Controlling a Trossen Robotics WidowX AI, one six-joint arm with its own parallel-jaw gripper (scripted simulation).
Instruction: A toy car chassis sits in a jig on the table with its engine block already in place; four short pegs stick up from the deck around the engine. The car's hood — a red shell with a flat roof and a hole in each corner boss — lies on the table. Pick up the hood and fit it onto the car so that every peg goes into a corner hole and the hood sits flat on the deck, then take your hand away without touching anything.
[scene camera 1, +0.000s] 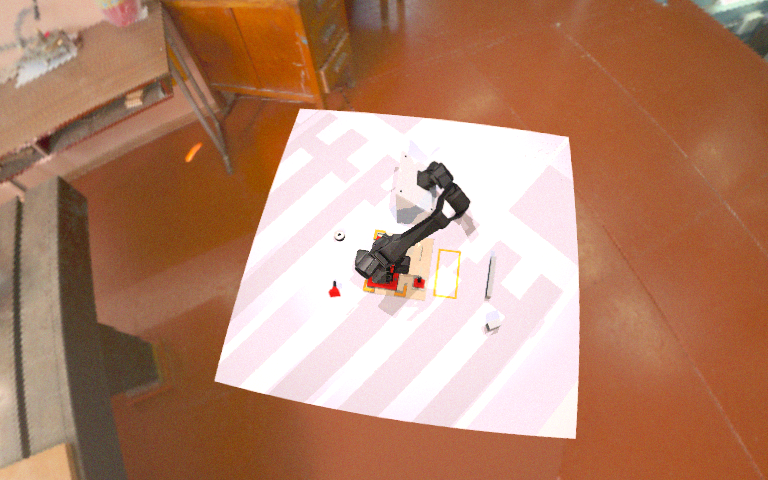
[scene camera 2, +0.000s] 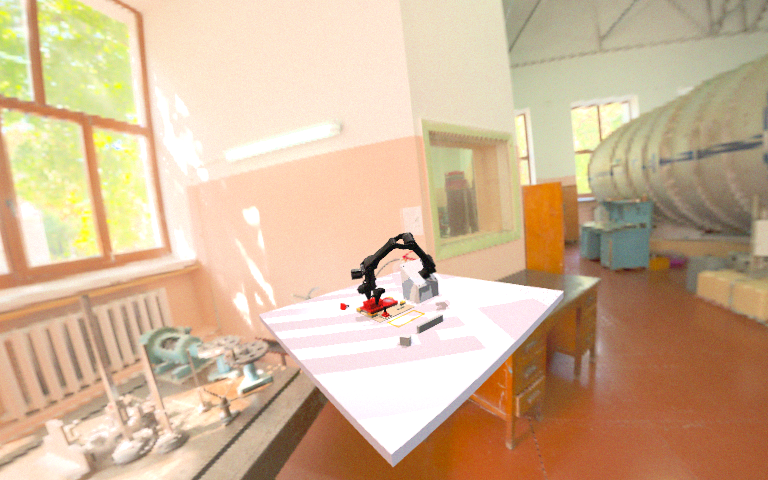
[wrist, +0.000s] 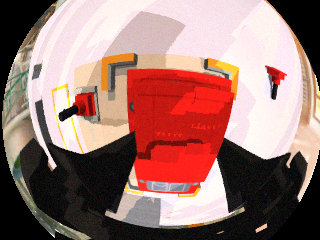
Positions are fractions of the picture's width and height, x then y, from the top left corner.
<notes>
In view: my gripper (wrist: 0.56, 0.57) and a red hood (wrist: 0.56, 0.53).
</notes>
